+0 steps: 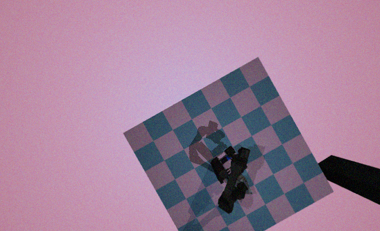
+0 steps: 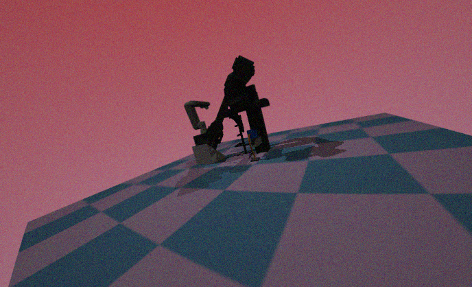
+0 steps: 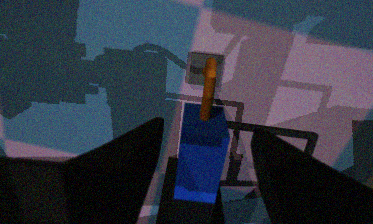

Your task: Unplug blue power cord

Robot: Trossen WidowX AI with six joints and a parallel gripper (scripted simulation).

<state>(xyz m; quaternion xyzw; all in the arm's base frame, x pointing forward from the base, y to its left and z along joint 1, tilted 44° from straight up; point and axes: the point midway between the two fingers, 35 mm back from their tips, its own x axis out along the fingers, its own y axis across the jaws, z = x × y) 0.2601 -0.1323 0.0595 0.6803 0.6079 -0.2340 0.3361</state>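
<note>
The blue plug lies 40 mm to the left of my gripper tip and 10 mm behind it. Also, from my gripper tip: power strip: 140 mm to the left, 20 mm above, 10 mm behind.
</note>
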